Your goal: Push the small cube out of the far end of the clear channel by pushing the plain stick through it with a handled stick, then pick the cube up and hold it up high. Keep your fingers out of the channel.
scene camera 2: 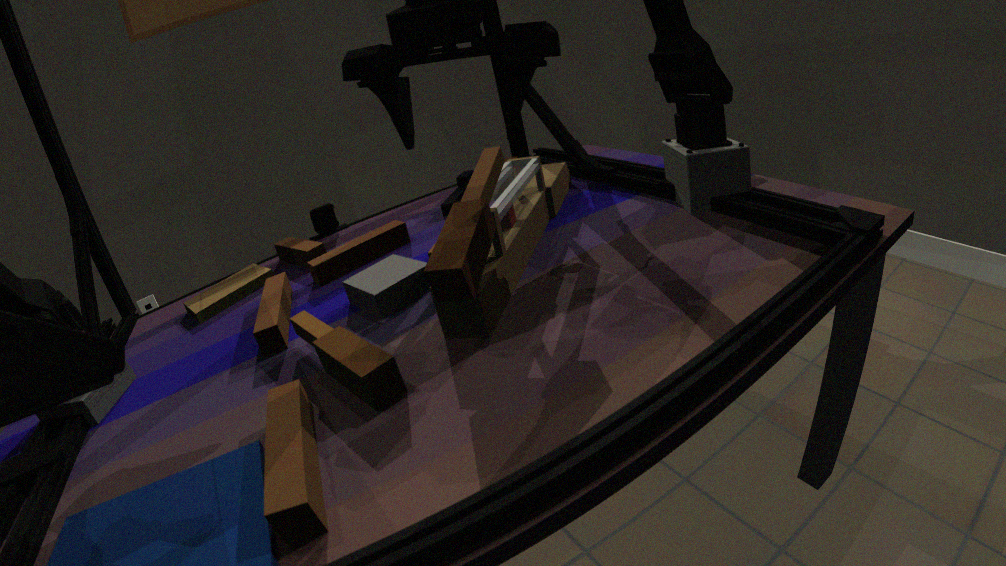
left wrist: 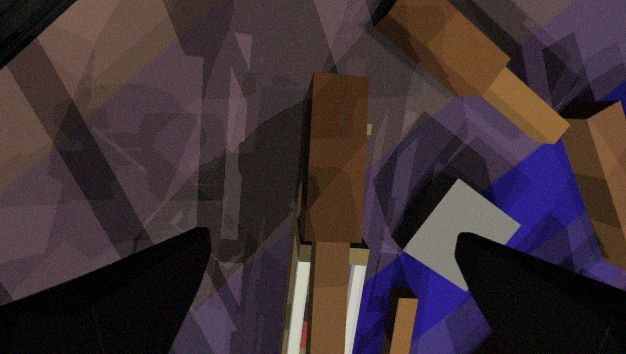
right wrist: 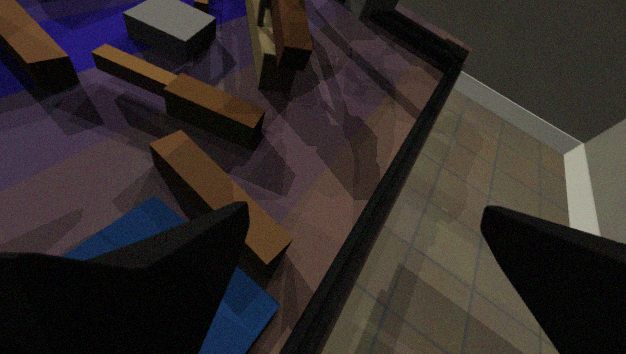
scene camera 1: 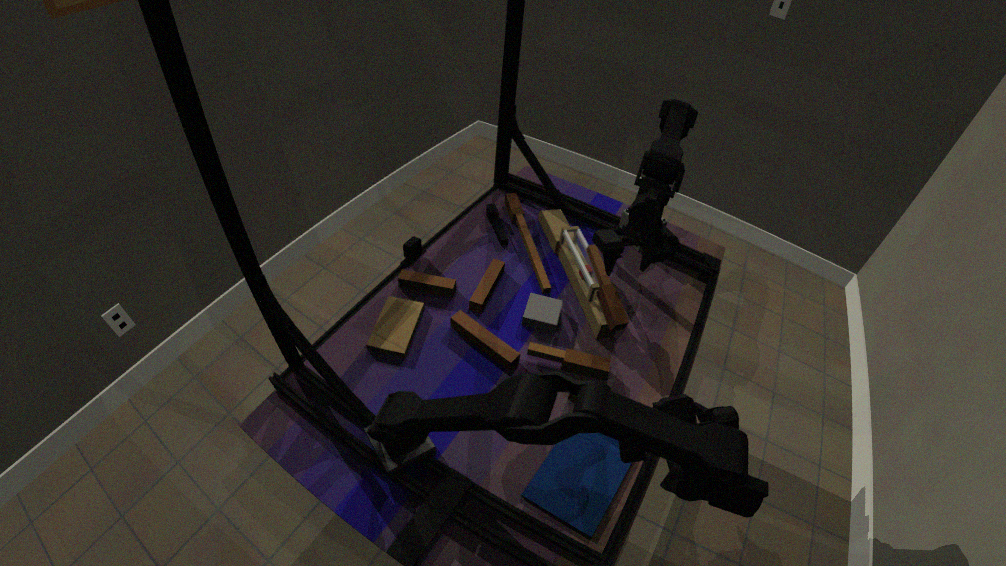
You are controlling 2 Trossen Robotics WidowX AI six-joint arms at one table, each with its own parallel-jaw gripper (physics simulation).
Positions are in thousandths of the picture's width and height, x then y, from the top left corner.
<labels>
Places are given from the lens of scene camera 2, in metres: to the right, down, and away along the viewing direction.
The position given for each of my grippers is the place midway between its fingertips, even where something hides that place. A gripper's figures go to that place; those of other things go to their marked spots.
my left gripper (scene camera 2: 457,254): -0.04, -0.12, 0.42
my right gripper (scene camera 2: 118,648): -0.17, 0.04, 0.17
flat tan block (scene camera 2: 204,540): -0.46, 0.04, 0.66
blue pad (scene camera 2: 217,893): -0.21, 0.17, 0.30
The marked spots on the flat tan block and the blue pad are 0.45 m apart.
</labels>
